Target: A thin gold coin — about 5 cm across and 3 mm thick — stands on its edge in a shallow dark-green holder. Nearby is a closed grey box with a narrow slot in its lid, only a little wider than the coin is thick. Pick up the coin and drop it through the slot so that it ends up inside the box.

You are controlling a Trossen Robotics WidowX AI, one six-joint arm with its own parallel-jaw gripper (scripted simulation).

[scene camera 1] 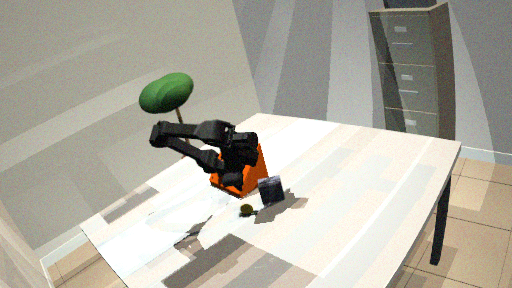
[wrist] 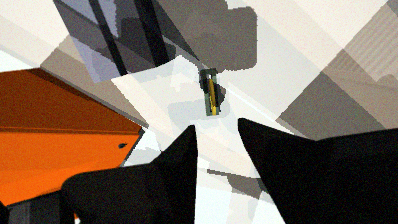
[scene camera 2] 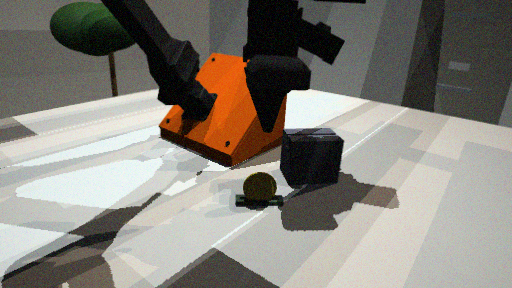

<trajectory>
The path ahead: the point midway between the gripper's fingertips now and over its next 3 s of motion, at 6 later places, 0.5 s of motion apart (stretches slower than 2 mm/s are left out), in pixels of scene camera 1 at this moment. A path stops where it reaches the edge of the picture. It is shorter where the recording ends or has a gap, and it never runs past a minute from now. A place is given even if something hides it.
The gripper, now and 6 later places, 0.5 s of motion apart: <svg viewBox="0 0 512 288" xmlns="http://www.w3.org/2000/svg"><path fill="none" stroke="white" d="M241 188L243 198L245 204L247 209L247 212L247 206L245 199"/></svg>
</trajectory>
